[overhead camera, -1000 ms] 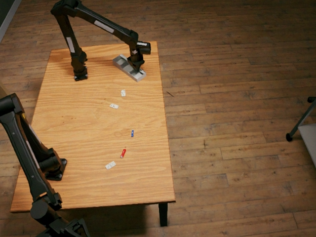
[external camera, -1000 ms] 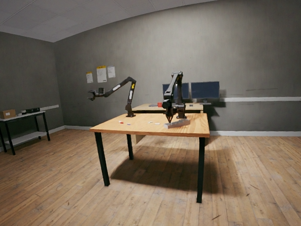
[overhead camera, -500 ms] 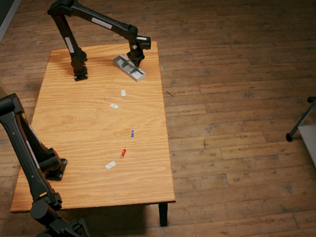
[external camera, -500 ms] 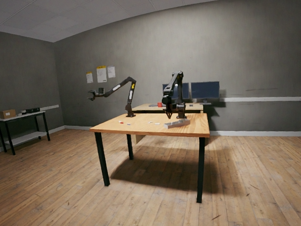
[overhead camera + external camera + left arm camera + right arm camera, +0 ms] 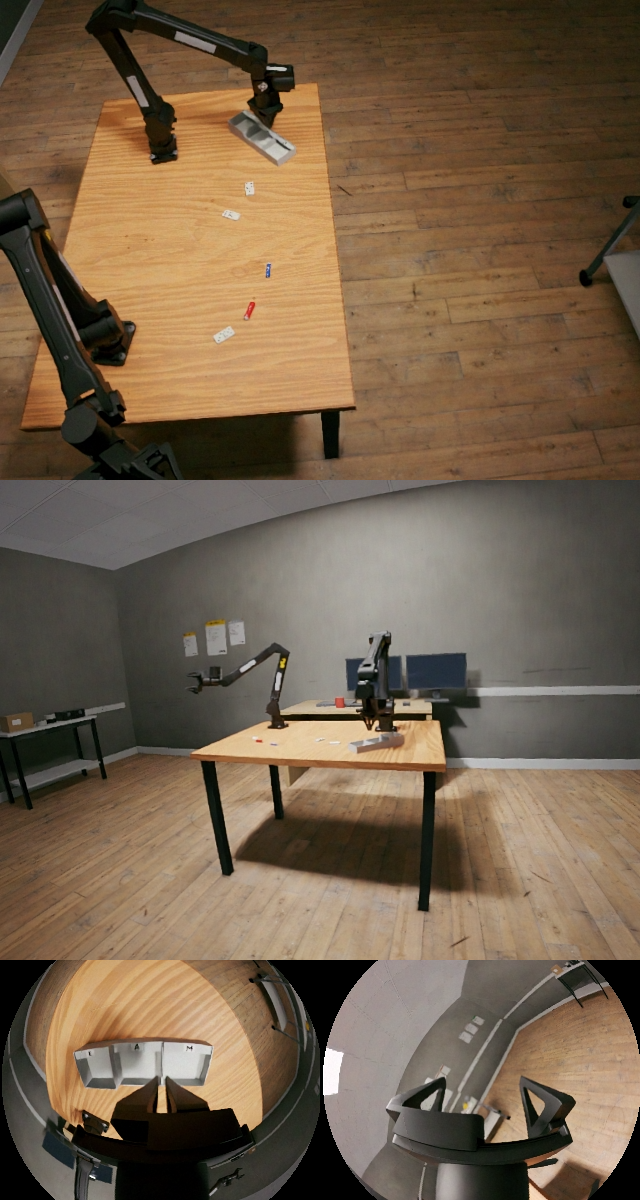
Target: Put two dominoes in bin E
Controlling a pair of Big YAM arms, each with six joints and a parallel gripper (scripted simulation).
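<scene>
The grey bin is 3 cm behind my left hand, 2 cm to the left of it and 7 cm below it. Round my left hand: small blue piece 2 cm ahead, 49 cm to the right, 9 cm below; then small red piece 2 cm behind, 62 cm to the right, 9 cm below.
</scene>
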